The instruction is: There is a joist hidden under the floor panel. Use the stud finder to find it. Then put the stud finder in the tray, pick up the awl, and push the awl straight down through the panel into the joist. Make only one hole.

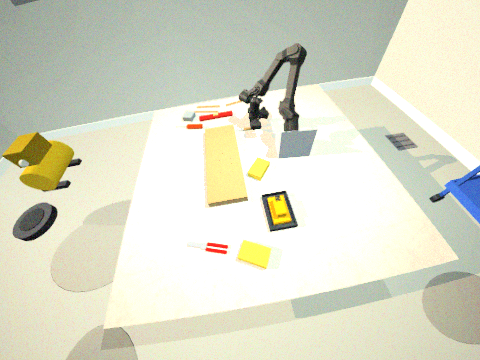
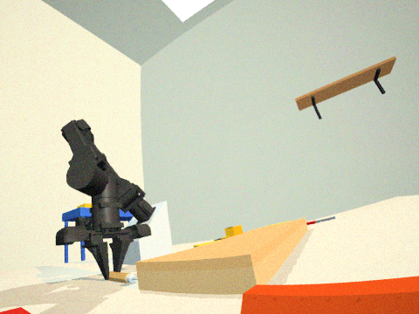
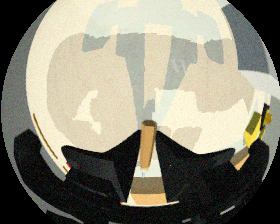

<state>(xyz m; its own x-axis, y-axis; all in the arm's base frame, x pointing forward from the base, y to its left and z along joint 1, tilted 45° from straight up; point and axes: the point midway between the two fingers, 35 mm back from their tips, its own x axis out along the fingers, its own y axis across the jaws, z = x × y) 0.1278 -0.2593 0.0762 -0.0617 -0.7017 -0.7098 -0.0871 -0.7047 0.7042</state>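
The awl is 6 cm ahead of my gripper tip and 1 cm to the right of it. Round my gripper tip: yellow stud finder 55 cm to the left, 5 cm above, 1 cm ahead; then red level 22 cm ahead, 20 cm to the right, 1 cm above; then grey block 41 cm ahead, 24 cm to the right, 2 cm above.
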